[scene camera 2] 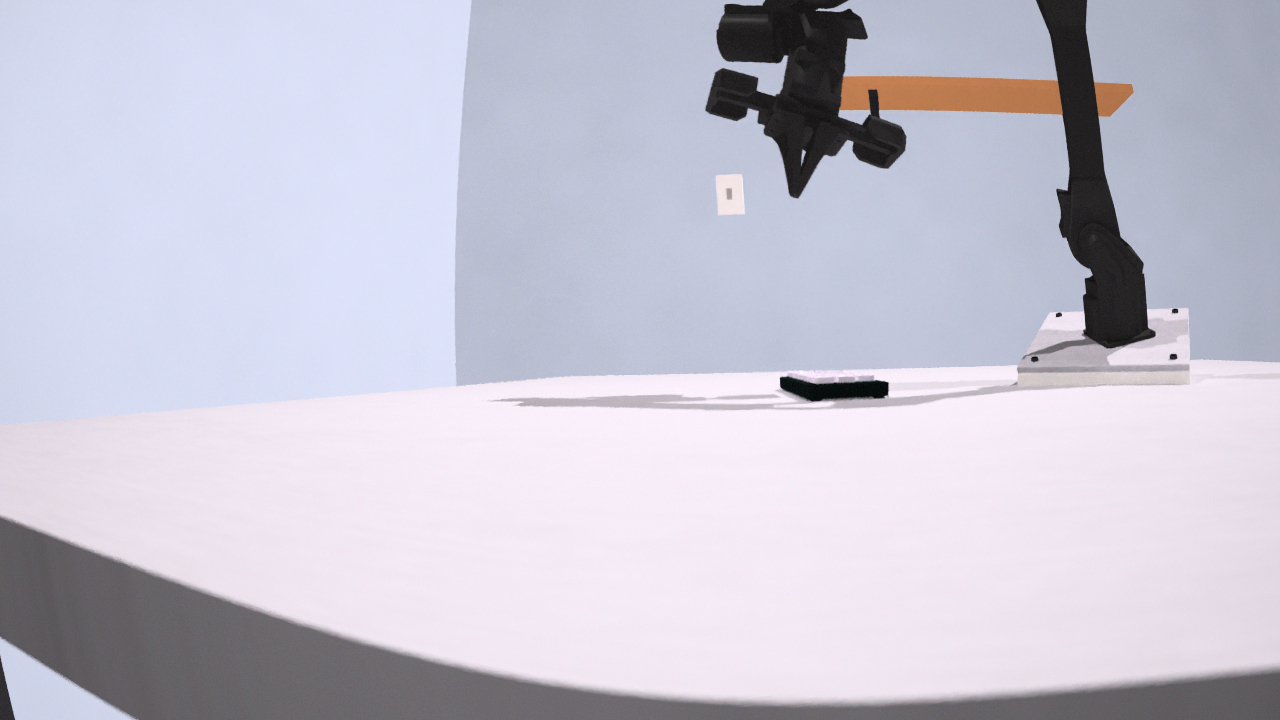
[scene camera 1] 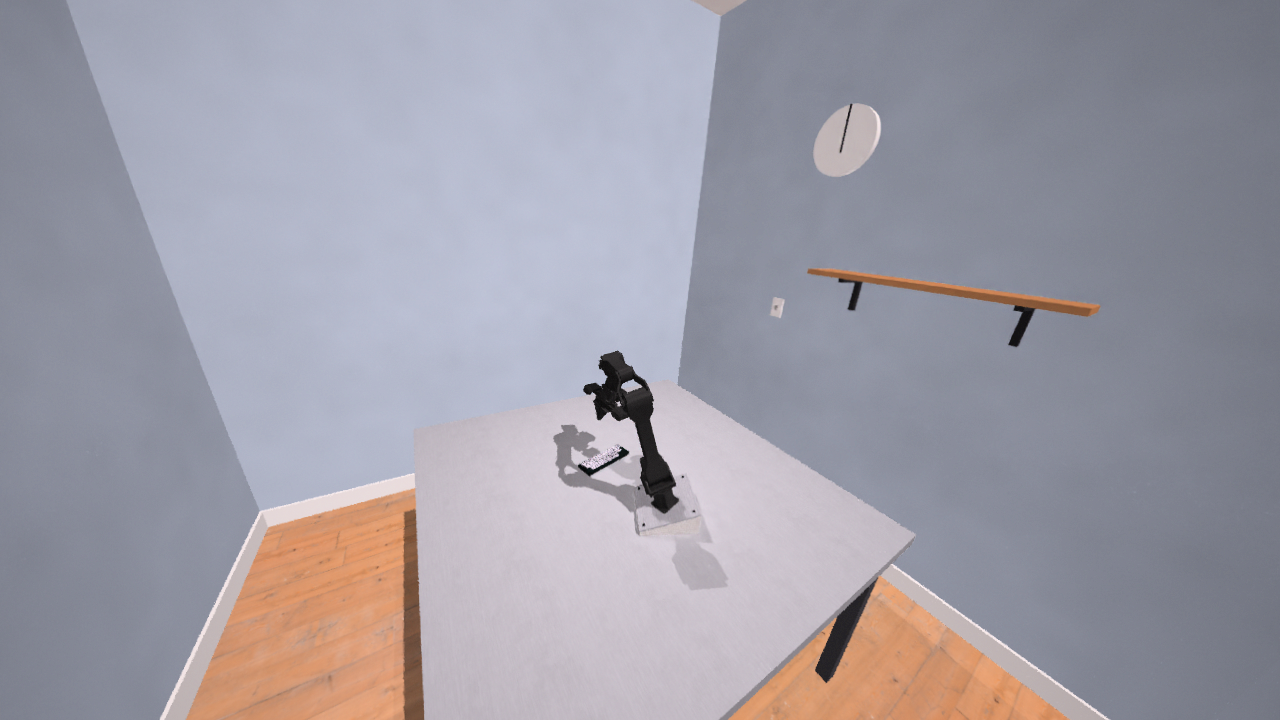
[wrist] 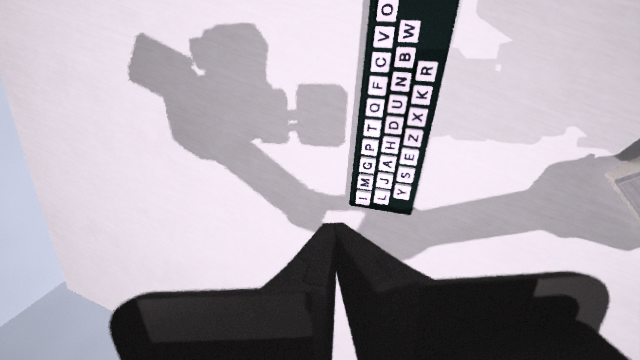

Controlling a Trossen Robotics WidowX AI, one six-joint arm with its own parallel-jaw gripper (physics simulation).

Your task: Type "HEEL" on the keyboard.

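Pixels of known places: gripper, fingertip midpoint: [scene camera 2: 795, 196] [scene camera 1: 598, 419] [wrist: 333, 232]; arm's base, link origin: [scene camera 2: 1118, 334] [scene camera 1: 665, 502].
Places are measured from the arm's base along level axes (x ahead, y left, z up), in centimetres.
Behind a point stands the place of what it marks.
Observation:
A small dark keyboard [scene camera 1: 603, 459] @(x 31.5, y 1.6, z -3.1 cm) [scene camera 2: 834, 388] @(x 32.4, y 10.5, z -3.7 cm) with white letter keys lies flat on the table; part of it is cut off at the top of the wrist view. In the wrist view the H key [wrist: 390, 145] @(x 32.1, y 2.8, z -2.8 cm) is in the middle row, the E key [wrist: 409, 157] @(x 30.1, y 3.5, z -2.8 cm) in the right-hand row and the L key [wrist: 381, 197] @(x 31.4, y 8.4, z -2.8 cm) at the near end of the middle row. My gripper [scene camera 2: 795, 194] @(x 34.5, y 2.3, z 12.5 cm) [wrist: 333, 232] @(x 34.5, y 2.3, z 12.5 cm) is shut and empty. It hangs high above the table, pointing down at a tilt. In the wrist view its tips appear just below the keyboard's near end.
The table [scene camera 1: 519, 573] @(x 6.3, y 43.2, z -4.6 cm) [scene camera 2: 537, 537] @(x 41.2, y 53.1, z -4.6 cm) carries the arm's pale base plate [scene camera 1: 667, 526] @(x -6.5, y 4.9, z -1.3 cm) [scene camera 2: 1105, 374] @(x 5.2, y 6.7, z -3.6 cm), which stands near the keyboard. The arm's shadow falls around the keyboard. A wooden shelf [scene camera 1: 953, 290] [scene camera 2: 966, 94] is fixed to the wall behind.

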